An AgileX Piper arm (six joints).
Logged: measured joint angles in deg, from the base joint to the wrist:
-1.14 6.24 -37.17 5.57 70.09 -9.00
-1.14 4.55 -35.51 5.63 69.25 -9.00
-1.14 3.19 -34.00 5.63 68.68 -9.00
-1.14 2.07 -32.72 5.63 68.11 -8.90
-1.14 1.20 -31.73 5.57 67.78 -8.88
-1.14 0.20 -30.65 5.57 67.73 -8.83
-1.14 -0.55 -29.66 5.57 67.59 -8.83
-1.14 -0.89 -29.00 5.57 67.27 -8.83
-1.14 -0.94 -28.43 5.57 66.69 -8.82
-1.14 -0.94 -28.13 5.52 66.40 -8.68
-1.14 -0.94 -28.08 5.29 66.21 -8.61
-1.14 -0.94 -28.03 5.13 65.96 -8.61
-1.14 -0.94 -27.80 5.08 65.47 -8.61
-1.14 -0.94 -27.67 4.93 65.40 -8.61
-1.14 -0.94 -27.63 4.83 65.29 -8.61
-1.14 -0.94 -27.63 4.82 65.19 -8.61
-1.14 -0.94 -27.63 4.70 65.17 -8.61
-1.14 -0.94 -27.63 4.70 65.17 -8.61
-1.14 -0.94 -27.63 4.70 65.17 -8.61
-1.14 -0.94 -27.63 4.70 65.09 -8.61
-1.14 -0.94 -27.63 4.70 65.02 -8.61
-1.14 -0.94 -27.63 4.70 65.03 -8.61
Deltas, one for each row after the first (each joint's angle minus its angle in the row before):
0.00 -1.69 1.66 0.06 -0.84 0.00
0.00 -1.36 1.51 0.00 -0.57 0.00
0.00 -1.12 1.28 0.00 -0.57 0.10
0.00 -0.87 0.99 -0.06 -0.33 0.02
0.00 -1.00 1.08 0.00 -0.05 0.05
0.00 -0.75 0.99 0.00 -0.14 0.00
0.00 -0.34 0.66 0.00 -0.32 0.00
0.00 -0.05 0.57 0.00 -0.58 0.01
0.00 0.00 0.30 -0.05 -0.29 0.14
0.00 0.00 0.05 -0.23 -0.19 0.07
0.00 0.00 0.05 -0.16 -0.25 0.00
0.00 0.00 0.23 -0.05 -0.49 0.00
0.00 0.00 0.13 -0.15 -0.07 0.00
0.00 0.00 0.04 -0.10 -0.11 0.00
0.00 0.00 0.00 -0.01 -0.10 0.00
0.00 0.00 0.00 -0.12 -0.02 0.00
0.00 0.00 0.00 0.00 0.00 0.00
0.00 0.00 0.00 0.00 0.00 0.00
0.00 0.00 0.00 0.00 -0.08 0.00
0.00 0.00 0.00 0.00 -0.07 0.00
0.00 0.00 0.00 0.00 0.01 0.00

